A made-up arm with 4 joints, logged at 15 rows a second.
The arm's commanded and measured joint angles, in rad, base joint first. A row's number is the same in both.
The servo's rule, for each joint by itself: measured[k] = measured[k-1] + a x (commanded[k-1-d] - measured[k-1]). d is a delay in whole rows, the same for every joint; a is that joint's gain. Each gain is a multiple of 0.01, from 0.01 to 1. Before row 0 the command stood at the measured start. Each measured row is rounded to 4 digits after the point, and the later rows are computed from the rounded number. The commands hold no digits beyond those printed.
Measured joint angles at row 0:
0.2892, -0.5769, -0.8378, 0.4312
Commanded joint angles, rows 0 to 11:
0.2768, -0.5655, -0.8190, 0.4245
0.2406, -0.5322, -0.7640, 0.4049
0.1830, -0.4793, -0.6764, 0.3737
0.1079, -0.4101, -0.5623, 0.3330
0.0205, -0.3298, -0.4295, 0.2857
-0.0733, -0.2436, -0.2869, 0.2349
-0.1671, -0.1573, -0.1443, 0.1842
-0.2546, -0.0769, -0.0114, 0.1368
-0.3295, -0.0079, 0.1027, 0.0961
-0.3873, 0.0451, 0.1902, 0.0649
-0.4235, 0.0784, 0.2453, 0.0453
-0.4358, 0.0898, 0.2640, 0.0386
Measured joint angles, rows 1 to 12:
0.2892, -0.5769, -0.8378, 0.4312
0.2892, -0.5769, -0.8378, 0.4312
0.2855, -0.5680, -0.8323, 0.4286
0.2720, -0.5401, -0.8125, 0.4194
0.2453, -0.4927, -0.7730, 0.4016
0.2041, -0.4283, -0.7119, 0.3748
0.1490, -0.3515, -0.6300, 0.3401
0.0823, -0.2673, -0.5305, 0.2991
0.0075, -0.1815, -0.4185, 0.2543
-0.0711, -0.0999, -0.3004, 0.2085
-0.1486, -0.0281, -0.1835, 0.1647
-0.2202, 0.0290, -0.0751, 0.1258
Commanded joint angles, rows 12 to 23:
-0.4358, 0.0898, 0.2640, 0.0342
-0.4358, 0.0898, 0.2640, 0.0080
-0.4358, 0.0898, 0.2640, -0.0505
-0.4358, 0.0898, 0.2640, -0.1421
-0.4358, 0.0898, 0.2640, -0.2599
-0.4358, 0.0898, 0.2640, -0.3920
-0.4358, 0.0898, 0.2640, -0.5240
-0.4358, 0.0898, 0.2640, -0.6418
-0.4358, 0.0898, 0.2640, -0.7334
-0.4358, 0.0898, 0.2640, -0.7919
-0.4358, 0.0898, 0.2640, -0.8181
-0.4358, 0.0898, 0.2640, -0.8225
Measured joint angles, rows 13 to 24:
-0.2812, 0.0675, 0.0178, 0.0944
-0.3276, 0.0849, 0.0892, 0.0726
-0.3601, 0.0887, 0.1399, 0.0576
-0.3828, 0.0896, 0.1759, 0.0383
-0.3987, 0.0898, 0.2014, 0.0037
-0.4098, 0.0898, 0.2196, -0.0532
-0.4176, 0.0898, 0.2325, -0.1338
-0.4231, 0.0898, 0.2416, -0.2345
-0.4269, 0.0898, 0.2481, -0.3474
-0.4296, 0.0898, 0.2527, -0.4622
-0.4315, 0.0898, 0.2560, -0.5680
-0.4328, 0.0898, 0.2583, -0.6553

